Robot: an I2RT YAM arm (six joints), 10 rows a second.
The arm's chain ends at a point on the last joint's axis. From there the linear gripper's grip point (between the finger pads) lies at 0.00 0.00 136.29 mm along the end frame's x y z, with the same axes.
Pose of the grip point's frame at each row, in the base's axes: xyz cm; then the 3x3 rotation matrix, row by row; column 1 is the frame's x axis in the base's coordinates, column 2 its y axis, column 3 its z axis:
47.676 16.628 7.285; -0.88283 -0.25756 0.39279; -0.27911 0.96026 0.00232; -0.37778 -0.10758 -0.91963
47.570 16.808 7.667; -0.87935 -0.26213 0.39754; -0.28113 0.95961 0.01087; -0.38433 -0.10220 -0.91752
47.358 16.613 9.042; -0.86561 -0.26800 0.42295; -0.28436 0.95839 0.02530; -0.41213 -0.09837 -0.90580
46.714 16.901 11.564; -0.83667 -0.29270 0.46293; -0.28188 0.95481 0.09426; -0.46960 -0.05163 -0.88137
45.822 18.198 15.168; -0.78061 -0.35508 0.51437; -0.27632 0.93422 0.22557; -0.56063 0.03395 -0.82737
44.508 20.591 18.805; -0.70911 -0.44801 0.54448; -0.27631 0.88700 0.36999; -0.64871 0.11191 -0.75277
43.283 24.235 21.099; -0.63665 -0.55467 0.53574; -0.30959 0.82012 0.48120; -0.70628 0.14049 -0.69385
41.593 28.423 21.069; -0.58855 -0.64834 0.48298; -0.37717 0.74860 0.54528; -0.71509 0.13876 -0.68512
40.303 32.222 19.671; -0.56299 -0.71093 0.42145; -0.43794 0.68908 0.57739; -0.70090 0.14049 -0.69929
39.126 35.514 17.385; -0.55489 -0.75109 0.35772; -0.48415 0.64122 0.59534; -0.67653 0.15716 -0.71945
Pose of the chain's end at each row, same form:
42.323 16.596 19.819; -0.88283 -0.25756 0.39279; -0.27911 0.96026 0.00232; -0.37778 -0.10758 -0.91963
42.152 16.660 20.172; -0.87935 -0.26213 0.39754; -0.28113 0.95961 0.01087; -0.38433 -0.10220 -0.91752
41.594 16.268 21.387; -0.86561 -0.26800 0.42295; -0.28436 0.95839 0.02530; -0.41213 -0.09837 -0.90580
40.405 15.616 23.576; -0.83667 -0.29270 0.46293; -0.28188 0.95481 0.09426; -0.46960 -0.05163 -0.88137
38.812 15.124 26.444; -0.78061 -0.35508 0.51437; -0.27632 0.93422 0.22557; -0.56063 0.03395 -0.82737
37.087 15.548 29.065; -0.70911 -0.44801 0.54448; -0.27631 0.88700 0.36999; -0.64871 0.11191 -0.75277
35.981 17.677 30.555; -0.63665 -0.55467 0.53574; -0.30959 0.82012 0.48120; -0.70628 0.14049 -0.69385
35.010 20.991 30.407; -0.58855 -0.64834 0.48298; -0.37717 0.74860 0.54528; -0.71509 0.13876 -0.68512
34.559 24.353 29.202; -0.56299 -0.71093 0.42145; -0.43794 0.68908 0.57739; -0.70090 0.14049 -0.69929
34.251 27.400 27.190; -0.55489 -0.75109 0.35772; -0.48415 0.64122 0.59534; -0.67653 0.15716 -0.71945

